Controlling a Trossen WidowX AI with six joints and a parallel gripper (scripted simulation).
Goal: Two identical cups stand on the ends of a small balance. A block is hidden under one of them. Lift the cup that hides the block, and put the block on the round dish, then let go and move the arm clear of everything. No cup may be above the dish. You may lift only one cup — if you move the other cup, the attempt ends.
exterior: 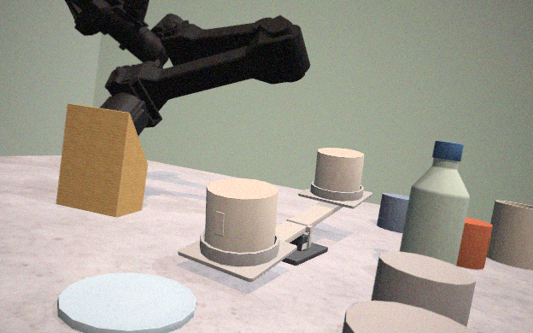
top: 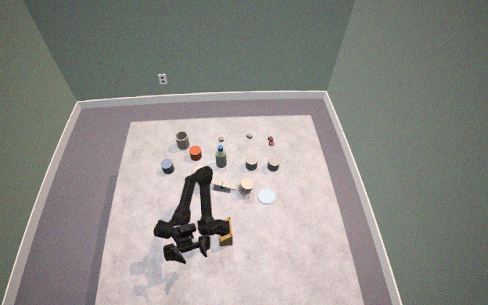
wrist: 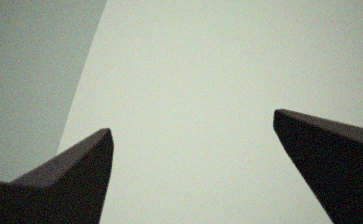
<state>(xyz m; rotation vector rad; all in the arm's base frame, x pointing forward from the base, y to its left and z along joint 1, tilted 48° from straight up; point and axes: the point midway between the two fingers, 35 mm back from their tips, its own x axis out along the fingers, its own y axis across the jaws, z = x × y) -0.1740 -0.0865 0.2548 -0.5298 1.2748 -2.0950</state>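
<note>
My gripper tip is now 46 cm short of the beige cup, 30 cm above it and 27 cm to the left of it. Also, from my gripper tip: balance beam: 50 cm ahead, 32 cm below, 12 cm to the right; then balance: 50 cm ahead, 34 cm below, 12 cm to the right; then pale grey block: 46 cm ahead, 32 cm below, 25 cm to the right.
</note>
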